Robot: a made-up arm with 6 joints.
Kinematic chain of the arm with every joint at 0, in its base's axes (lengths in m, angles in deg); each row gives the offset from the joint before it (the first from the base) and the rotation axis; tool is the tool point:
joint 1: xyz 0 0 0.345 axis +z
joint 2: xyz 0.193 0 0 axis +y
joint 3: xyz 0 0 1.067 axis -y
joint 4: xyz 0 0 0.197 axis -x
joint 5: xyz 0.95 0 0 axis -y
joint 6: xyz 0.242 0 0 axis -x
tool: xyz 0 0 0
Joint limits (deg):
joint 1: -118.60..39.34
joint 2: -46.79..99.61
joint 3: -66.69..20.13
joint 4: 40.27..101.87
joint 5: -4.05..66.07
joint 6: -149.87..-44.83
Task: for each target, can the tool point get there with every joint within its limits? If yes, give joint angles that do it. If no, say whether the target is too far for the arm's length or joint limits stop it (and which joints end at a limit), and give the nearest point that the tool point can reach.
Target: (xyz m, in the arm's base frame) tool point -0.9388 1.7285 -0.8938
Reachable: no: joint limits stop it (at a limit: joint 1, joint 2, joint 5) | nearest point 0.2970 0.5293 -0.6568 | short by 1.738 m
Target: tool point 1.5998 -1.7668 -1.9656
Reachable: no: too far | nearest point 1.1492 -1.2691 -0.9463 | short by 1.221 m
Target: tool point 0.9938 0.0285 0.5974
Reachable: yes | joints -0.01 -5.10 -57.06 72.39 7.13 -91.19
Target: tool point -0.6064 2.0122 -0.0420
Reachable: no: joint limits stop it (at a limit: joint 1, joint 5) | nearest point 0.4836 0.6824 -0.0420 | short by 1.719 m
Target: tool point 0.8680 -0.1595 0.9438
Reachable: yes | joints -15.34 -25.33 -54.32 63.97 20.41 -113.10
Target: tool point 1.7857 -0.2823 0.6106
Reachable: yes | joints -11.91 33.79 -10.01 56.95 27.06 -61.26
